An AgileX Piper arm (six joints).
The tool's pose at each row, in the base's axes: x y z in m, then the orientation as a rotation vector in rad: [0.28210 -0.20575 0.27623 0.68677 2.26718 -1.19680]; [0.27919 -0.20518 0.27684 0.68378 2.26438 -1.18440]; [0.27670 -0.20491 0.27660 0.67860 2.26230 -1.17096]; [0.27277 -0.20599 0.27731 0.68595 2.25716 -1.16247]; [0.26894 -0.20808 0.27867 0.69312 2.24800 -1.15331]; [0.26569 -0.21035 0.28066 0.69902 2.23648 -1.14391]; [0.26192 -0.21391 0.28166 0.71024 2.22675 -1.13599]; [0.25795 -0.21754 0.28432 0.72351 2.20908 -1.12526]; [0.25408 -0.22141 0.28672 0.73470 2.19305 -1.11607]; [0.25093 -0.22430 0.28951 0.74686 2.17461 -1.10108]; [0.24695 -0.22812 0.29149 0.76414 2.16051 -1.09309]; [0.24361 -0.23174 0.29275 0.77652 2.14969 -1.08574]
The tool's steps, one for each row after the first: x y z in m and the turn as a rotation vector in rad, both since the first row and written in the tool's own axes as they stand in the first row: [0.00194 -0.00192 -0.00131 -0.00903 -0.00532 0.00414]; [0.00403 -0.00320 -0.00187 -0.01942 -0.01127 0.00713]; [0.00635 -0.00663 -0.00202 -0.02299 -0.01265 0.01639]; [0.00798 -0.01088 -0.00162 -0.02653 -0.01728 0.02783]; [0.00874 -0.01523 -0.00128 -0.03021 -0.02437 0.03992]; [0.01024 -0.01995 0.00055 -0.03182 -0.02712 0.05334]; [0.01086 -0.02583 0.00158 -0.03380 -0.03520 0.07285]; [0.01151 -0.03161 0.00296 -0.03537 -0.04279 0.08997]; [0.01157 -0.03669 0.00344 -0.04047 -0.05226 0.11089]; [0.01257 -0.04226 0.00496 -0.03990 -0.05475 0.12978]; [0.01358 -0.04690 0.00680 -0.04051 -0.05716 0.14426]
